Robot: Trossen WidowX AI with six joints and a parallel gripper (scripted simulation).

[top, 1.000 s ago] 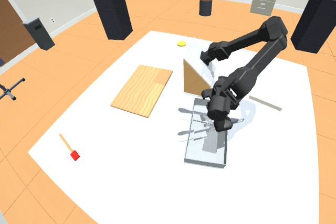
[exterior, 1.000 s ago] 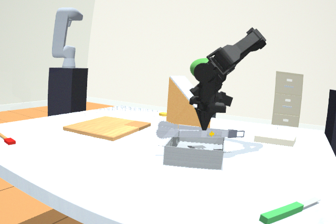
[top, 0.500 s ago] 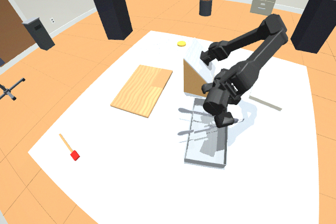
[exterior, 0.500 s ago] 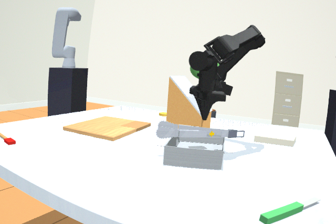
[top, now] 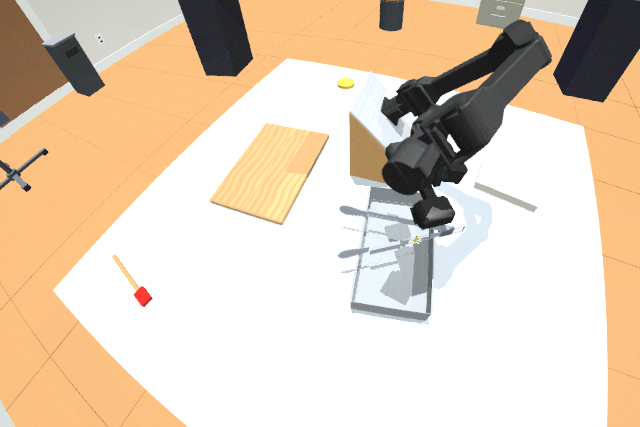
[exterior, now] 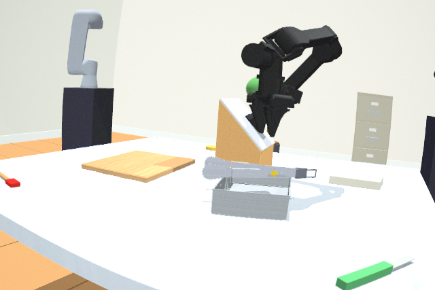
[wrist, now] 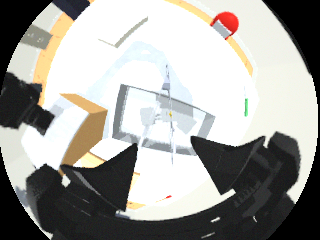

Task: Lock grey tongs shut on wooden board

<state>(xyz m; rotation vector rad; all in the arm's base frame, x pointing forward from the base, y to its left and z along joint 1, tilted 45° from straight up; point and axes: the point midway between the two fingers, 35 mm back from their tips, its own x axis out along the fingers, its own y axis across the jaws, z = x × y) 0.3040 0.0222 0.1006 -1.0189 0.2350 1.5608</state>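
The grey roasting tin is 30 mm ahead of my gripper tip, 10 mm to the right of it and 130 mm below it. Round my gripper tip: cream block 260 mm behind, 290 mm to the left, 140 mm below; then wooden board 160 mm behind, 410 mm to the right, 150 mm below.
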